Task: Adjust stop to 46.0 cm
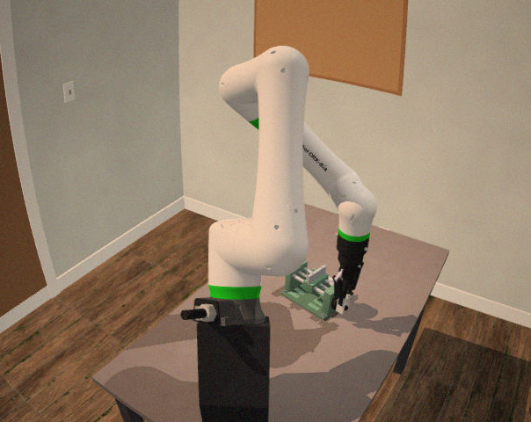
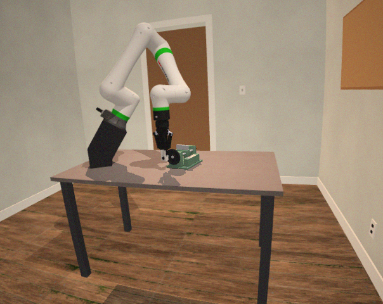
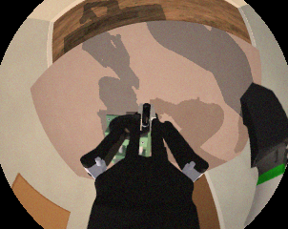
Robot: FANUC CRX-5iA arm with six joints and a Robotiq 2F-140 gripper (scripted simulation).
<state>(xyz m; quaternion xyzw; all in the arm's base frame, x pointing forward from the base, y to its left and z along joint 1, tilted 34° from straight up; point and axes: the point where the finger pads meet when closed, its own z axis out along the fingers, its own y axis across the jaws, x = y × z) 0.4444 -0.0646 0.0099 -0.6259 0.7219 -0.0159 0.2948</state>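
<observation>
My hand is 5 cm short of the green stop fixture and 14 cm to the right of it. Round my hand: black handwheel (1 cm ahead, 2 cm to the left, 2 cm below).
</observation>
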